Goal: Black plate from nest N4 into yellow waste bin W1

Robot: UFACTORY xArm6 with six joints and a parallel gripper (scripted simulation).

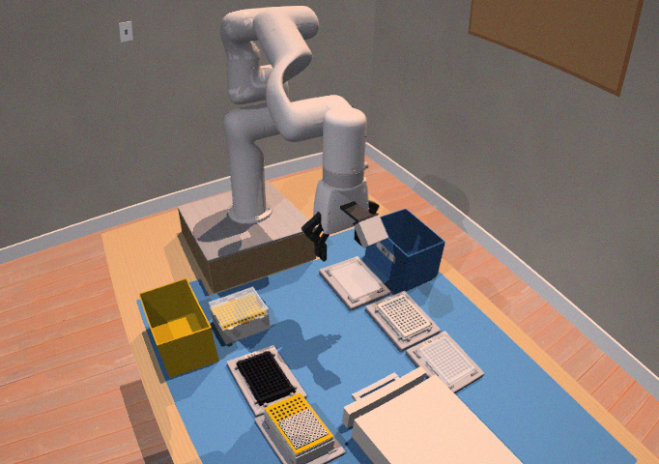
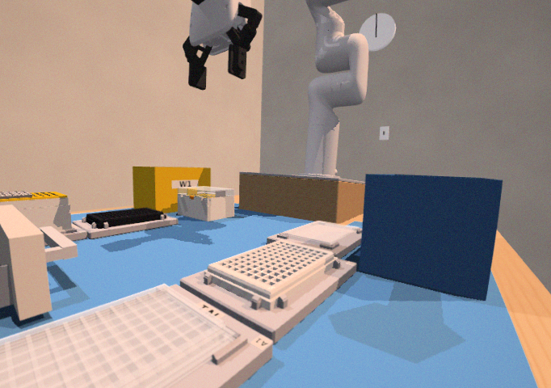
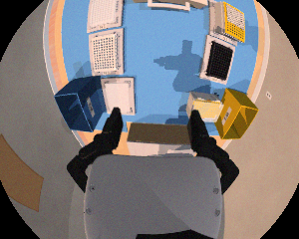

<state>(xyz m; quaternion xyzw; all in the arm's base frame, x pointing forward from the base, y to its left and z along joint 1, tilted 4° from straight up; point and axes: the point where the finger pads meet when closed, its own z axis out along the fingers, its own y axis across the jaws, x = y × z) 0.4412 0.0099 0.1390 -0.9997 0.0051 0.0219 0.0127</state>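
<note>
The black plate is 250 mm below my hand, 210 mm to the right of it and 50 mm ahead of it. From my hand the other things lie so: tip box (220 mm below, 190 mm to the right, 140 mm behind); grey work nest (260 mm below, 210 mm to the right, 50 mm ahead); yellow-topped rack (230 mm to the right, 210 mm below, 210 mm ahead).
</note>
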